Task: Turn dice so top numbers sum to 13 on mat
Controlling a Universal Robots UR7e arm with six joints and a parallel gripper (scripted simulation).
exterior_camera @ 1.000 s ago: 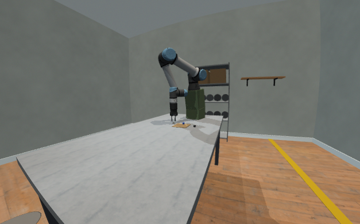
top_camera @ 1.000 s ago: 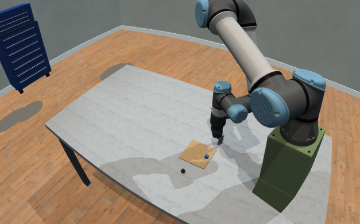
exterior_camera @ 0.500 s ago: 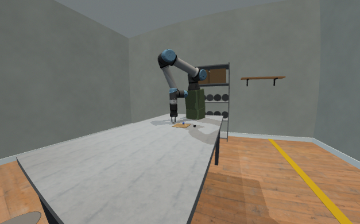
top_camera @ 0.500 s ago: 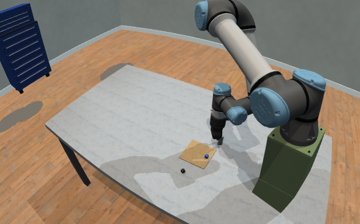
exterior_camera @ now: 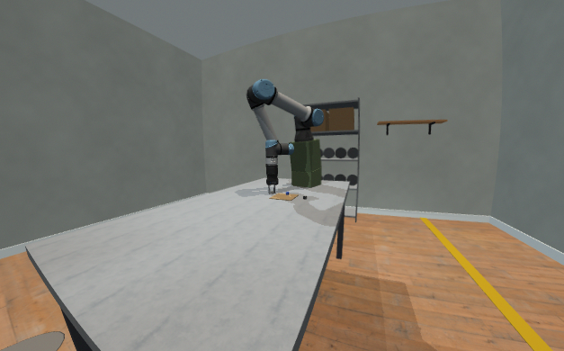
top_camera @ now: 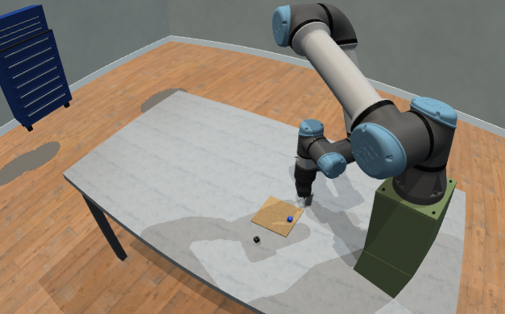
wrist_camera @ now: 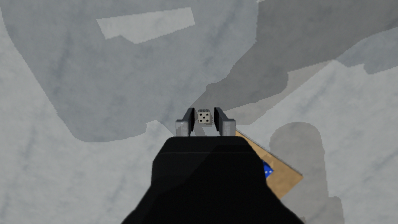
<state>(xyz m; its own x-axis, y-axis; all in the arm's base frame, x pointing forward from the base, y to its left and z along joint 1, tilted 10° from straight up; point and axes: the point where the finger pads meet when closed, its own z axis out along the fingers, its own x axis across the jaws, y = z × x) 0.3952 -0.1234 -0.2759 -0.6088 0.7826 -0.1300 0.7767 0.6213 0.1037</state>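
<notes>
Now: the white die 1 cm below my hand. From my hand the other things lie so: blue die: 12 cm to the left, 1 cm below, 1 cm ahead; tan mat: 12 cm to the left, 6 cm ahead, 2 cm below; black die: 25 cm to the left, 6 cm ahead, 1 cm below.
</notes>
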